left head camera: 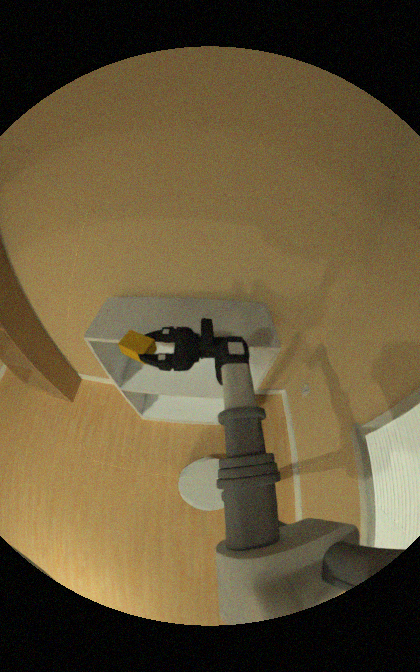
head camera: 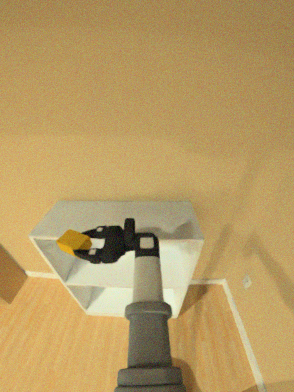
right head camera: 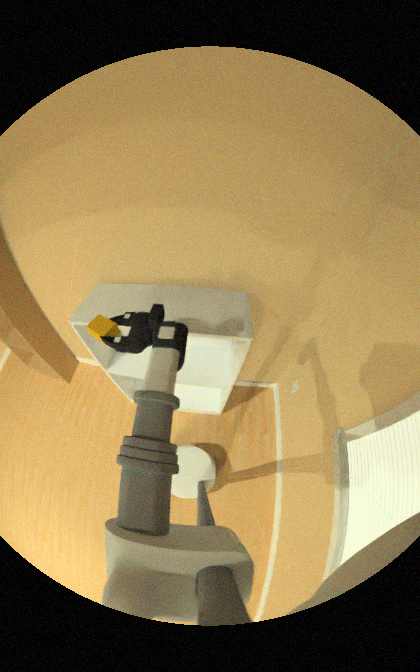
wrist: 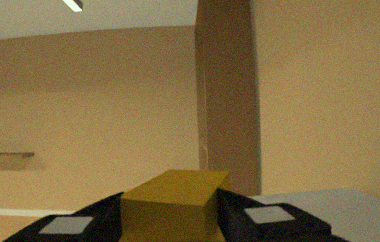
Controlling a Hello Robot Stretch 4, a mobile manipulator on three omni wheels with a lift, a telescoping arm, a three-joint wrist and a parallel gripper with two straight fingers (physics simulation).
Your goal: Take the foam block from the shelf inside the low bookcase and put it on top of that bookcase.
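Places are measured from the robot's base along level axes (x left, y up, z ahead), in centimetres.
Pixels of known places: gripper, fingertip midpoint: [head camera: 77, 243] [wrist: 170, 207].
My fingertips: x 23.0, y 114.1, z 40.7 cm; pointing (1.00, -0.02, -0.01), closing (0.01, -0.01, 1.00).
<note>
Behind a point stands the place of what it marks.
The foam block [head camera: 73, 242] @(x 23.7, y 115.5, z 40.2 cm) [left head camera: 136, 345] [right head camera: 102, 327] [wrist: 172, 210] @(x 20.0, y 115.0, z 40.8 cm) is a yellow-orange block. My gripper [head camera: 83, 244] @(x 23.0, y 114.1, z 40.7 cm) [left head camera: 145, 346] [right head camera: 109, 331] [wrist: 170, 207] @(x 23.0, y 114.1, z 40.7 cm) is shut on it, with one black finger on either side. The low white bookcase [head camera: 165, 215] @(x -9.7, y 103.3, z 66.2 cm) [left head camera: 235, 315] [right head camera: 210, 305] [wrist: 325, 206] @(x 45.2, y 103.2, z 68.7 cm) stands against the wall. In the wrist view its top shows at the lower right, below the level of the camera. In the head views the block and gripper overlap the left part of the top's front edge. The gripper and arm hide part of the shelves.
A tall brown cabinet [head camera: 9, 275] @(x 133.4, y 20.4, z 76.3 cm) [left head camera: 45, 350] [right head camera: 40, 340] [wrist: 230, 100] @(x 133.5, y 130.0, z 72.9 cm) stands left of the bookcase. A small wall shelf [wrist: 17, 154] @(x 290.8, y 84.7, z -156.2 cm) is at the left in the wrist view. A round white object [left head camera: 201, 484] [right head camera: 194, 470] is on the floor below the arm.
</note>
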